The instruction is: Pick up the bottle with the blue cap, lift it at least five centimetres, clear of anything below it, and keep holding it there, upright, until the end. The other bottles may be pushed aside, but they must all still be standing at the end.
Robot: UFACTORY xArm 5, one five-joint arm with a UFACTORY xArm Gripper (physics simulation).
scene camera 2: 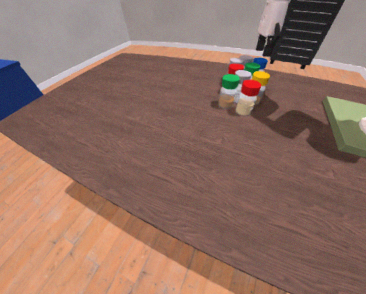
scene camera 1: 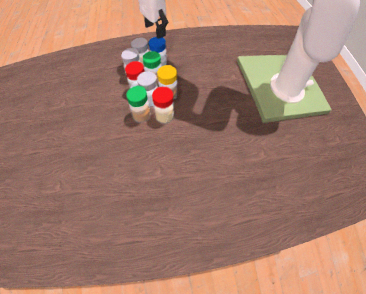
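Where they show: gripper, fingertip midpoint: (scene camera 2: 262, 53) (scene camera 1: 155, 31); arm's base at its link origin: (scene camera 1: 287, 88).
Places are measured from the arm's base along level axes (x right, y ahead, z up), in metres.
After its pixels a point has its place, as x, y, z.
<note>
The bottle with the blue cap (scene camera 1: 157, 44) @(0.223, 0.387, 0.080) (scene camera 2: 260, 63) @(0.212, 0.386, 0.075) stands upright at the back right of a tight group of bottles; its body is mostly hidden in the scene camera 2 view. My gripper (scene camera 1: 154, 28) @(0.280, 0.381, 0.092) (scene camera 2: 265, 46) is open and empty, with its fingers pointing down. It appears above the table's back edge, and the nearer finger shows just above the blue cap in the scene camera 1 view. The fingers look turned, one partly behind the other. The exact height and distance to the cap cannot be told.
A grey-capped bottle (scene camera 1: 139, 46) @(0.233, 0.444, 0.080) is left of the blue-capped one, and a green-capped bottle (scene camera 1: 151, 61) @(0.149, 0.422, 0.080) (scene camera 2: 252, 68) @(0.144, 0.418, 0.077) is in front. A yellow-capped bottle (scene camera 1: 167, 75) @(0.078, 0.391, 0.080) (scene camera 2: 260, 78) @(0.066, 0.393, 0.077) and several others stand upright nearby. The green base plate (scene camera 1: 251, 86) @(0.040, 0.122, -0.007) (scene camera 2: 341, 131) @(-0.033, 0.130, 0.000) is at the right.
</note>
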